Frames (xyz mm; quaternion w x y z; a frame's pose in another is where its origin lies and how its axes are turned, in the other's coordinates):
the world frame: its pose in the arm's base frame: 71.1 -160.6 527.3 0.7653 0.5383 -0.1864 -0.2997
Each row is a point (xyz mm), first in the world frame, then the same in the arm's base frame.
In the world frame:
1: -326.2 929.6 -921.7
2: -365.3 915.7 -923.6
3: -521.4 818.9 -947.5
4: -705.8 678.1 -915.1
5: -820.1 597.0 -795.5
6: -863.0 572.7 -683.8
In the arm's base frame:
1: 626.4 934.8 1085.7
2: 594.6 958.6 1073.5
3: 466.9 1055.2 980.4
4: 272.4 1119.8 866.9
5: 93.0 1090.5 837.3
6: -13.4 1033.4 855.4

